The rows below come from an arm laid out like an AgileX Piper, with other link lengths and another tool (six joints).
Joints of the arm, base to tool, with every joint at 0 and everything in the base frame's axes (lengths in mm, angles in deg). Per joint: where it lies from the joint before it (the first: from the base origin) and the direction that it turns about. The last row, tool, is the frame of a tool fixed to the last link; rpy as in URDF.
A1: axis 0 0 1 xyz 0 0 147.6
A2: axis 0 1 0 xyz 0 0 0
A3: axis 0 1 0 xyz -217.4 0 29.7
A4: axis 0.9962 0 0.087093 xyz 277.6 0 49
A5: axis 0 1 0 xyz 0 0 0
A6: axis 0.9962 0 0.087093 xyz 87.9 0 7.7
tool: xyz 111.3 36 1.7 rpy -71.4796 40.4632 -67.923
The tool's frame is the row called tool.
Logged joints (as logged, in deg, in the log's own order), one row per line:
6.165 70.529 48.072 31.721 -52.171 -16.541
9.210 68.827 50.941 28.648 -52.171 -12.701
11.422 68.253 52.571 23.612 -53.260 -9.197
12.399 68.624 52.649 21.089 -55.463 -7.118
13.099 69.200 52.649 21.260 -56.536 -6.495
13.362 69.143 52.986 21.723 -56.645 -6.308
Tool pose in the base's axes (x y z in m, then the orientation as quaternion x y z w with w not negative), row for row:
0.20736 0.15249 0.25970 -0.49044 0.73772 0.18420 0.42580
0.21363 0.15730 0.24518 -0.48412 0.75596 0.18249 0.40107
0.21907 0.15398 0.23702 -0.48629 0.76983 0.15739 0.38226
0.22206 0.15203 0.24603 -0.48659 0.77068 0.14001 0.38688
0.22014 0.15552 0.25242 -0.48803 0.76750 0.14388 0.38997
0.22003 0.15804 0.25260 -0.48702 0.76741 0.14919 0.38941
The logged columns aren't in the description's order. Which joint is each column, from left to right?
Columns, left to right: A1, A5, A2, A4, A3, A6.
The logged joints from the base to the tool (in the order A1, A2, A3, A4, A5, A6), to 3 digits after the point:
6.165 48.072 -52.171 31.721 70.529 -16.541
9.210 50.941 -52.171 28.648 68.827 -12.701
11.422 52.571 -53.260 23.612 68.253 -9.197
12.399 52.649 -55.463 21.089 68.624 -7.118
13.099 52.649 -56.536 21.260 69.200 -6.495
13.362 52.986 -56.645 21.723 69.143 -6.308

